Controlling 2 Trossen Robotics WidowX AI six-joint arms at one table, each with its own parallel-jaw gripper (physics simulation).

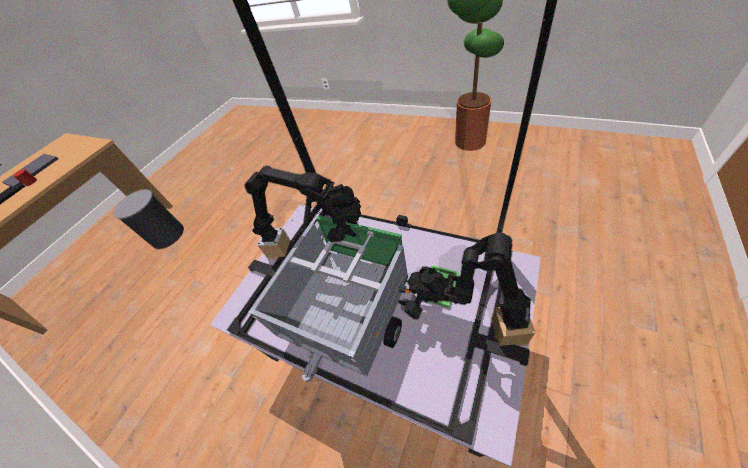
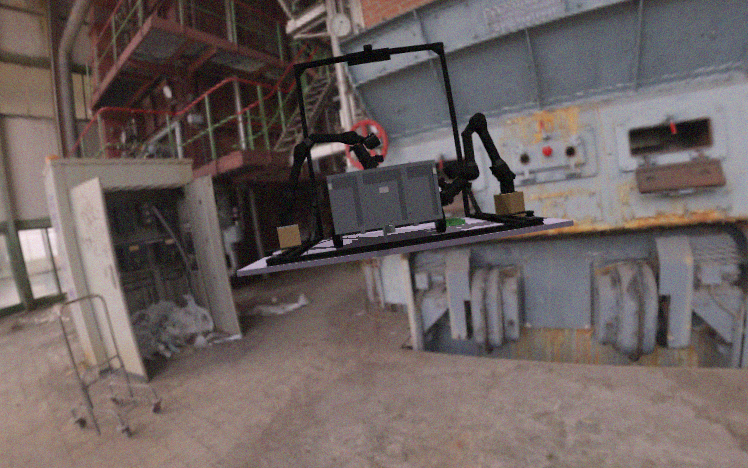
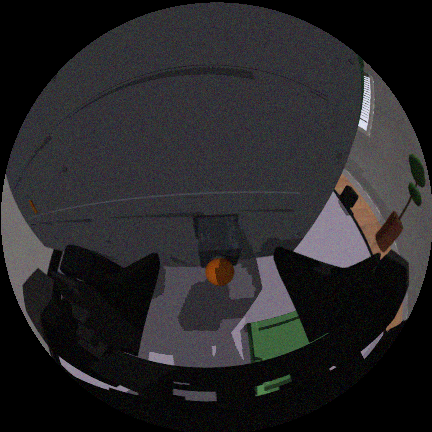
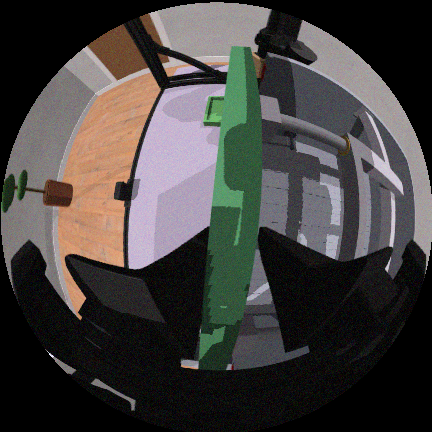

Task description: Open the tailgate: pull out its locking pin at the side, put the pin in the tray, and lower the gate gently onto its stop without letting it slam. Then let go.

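Places are measured from the left arm's base along level axes (x ahead, y left, z up), in centimetres.
Where they show: left gripper, fingertip midpoint: [image 1: 402, 291] [image 3: 217, 257]; right gripper, fingertip midpoint: [image 1: 357, 232]; left arm's base, link origin: [image 1: 514, 319] [image 2: 508, 193] [image 4: 265, 55]; right arm's base, link origin: [image 1: 269, 236] [image 2: 287, 225].
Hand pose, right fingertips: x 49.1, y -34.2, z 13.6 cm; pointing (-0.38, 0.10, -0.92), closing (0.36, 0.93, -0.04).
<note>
Each offset is from my right fingertips to the top centre of the thing. "spot": to the spot under its first point. Level surfaces: height alone.
The green tailgate [image 1: 386, 249] [image 4: 239, 165] stands upright at the far end of the grey trailer [image 1: 300, 335] [image 2: 364, 204] [image 3: 200, 130]. The locking pin's orange round knob [image 3: 220, 271] [image 1: 407, 290] shows by a dark block low on the trailer's side; the rest of the pin is hidden. My left gripper [image 3: 217, 257] [image 1: 403, 297] is open, its fingertips apart on either side of the knob. My right gripper [image 4: 236, 233] [image 1: 343, 234] is partly open, its fingers on either side of the gate's upper edge, not clamped. The green tray @(dz -23.1, dx -28.6, dy +12.9 cm) [image 1: 445, 303] [image 3: 280, 336] [image 4: 206, 112] lies beside the trailer.
A black wheel @(dz -14.9, dx -8.7, dy +31.5 cm) [image 1: 392, 331] stands beside the trailer, near the left gripper. Light cross bars @(spot: dz +1.9, dx -1.8, dy +21.9 cm) [image 1: 361, 280] span the trailer bed. Black posts @(spot: dz +41.2, dx -54.8, dy -1.7 cm) [image 1: 530, 99] [image 2: 449, 104] rise from the table @(dz -25.2 cm) [image 1: 430, 386]. A small black block @(spot: dz -20.7, dx -17.3, dy -21.5 cm) [image 1: 402, 220] [image 4: 123, 191] sits at the table's far edge.
</note>
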